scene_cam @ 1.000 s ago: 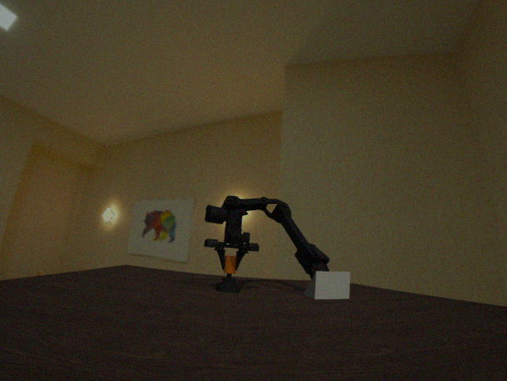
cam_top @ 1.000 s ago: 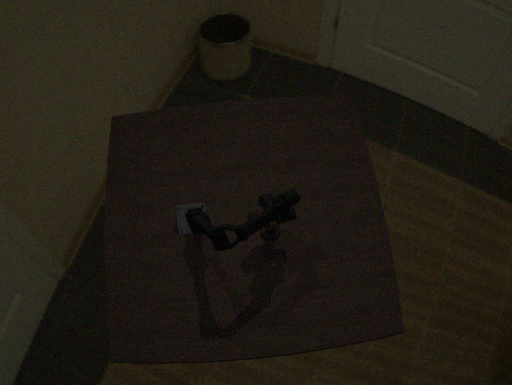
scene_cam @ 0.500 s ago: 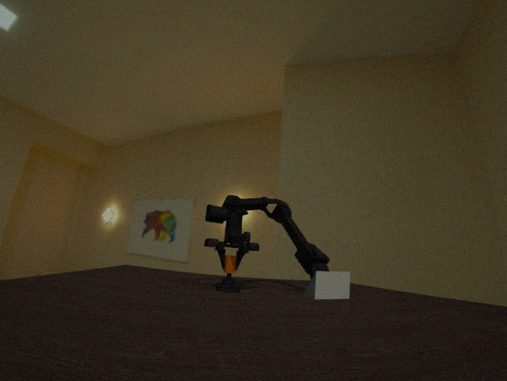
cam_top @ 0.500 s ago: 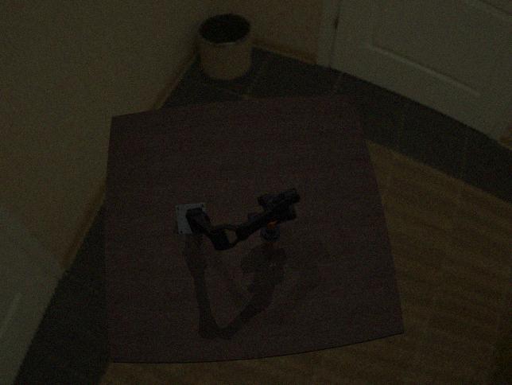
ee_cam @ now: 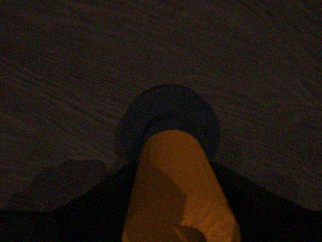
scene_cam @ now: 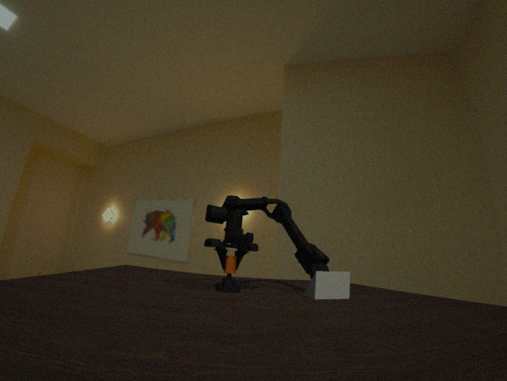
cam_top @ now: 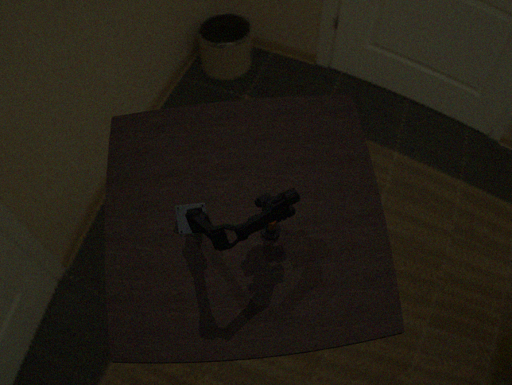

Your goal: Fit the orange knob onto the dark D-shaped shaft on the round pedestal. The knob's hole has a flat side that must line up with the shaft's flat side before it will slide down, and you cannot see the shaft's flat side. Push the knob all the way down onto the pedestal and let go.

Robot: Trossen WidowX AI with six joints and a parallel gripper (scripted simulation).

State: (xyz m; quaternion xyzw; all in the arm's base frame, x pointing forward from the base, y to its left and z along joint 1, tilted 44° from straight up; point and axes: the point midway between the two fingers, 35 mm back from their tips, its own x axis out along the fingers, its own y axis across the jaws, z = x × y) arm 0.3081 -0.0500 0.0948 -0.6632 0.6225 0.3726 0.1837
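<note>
My gripper tip is now 20 mm below the orange knob. The rest, counted from my gripper tip: dark round pedestal: 40 mm below.
</note>
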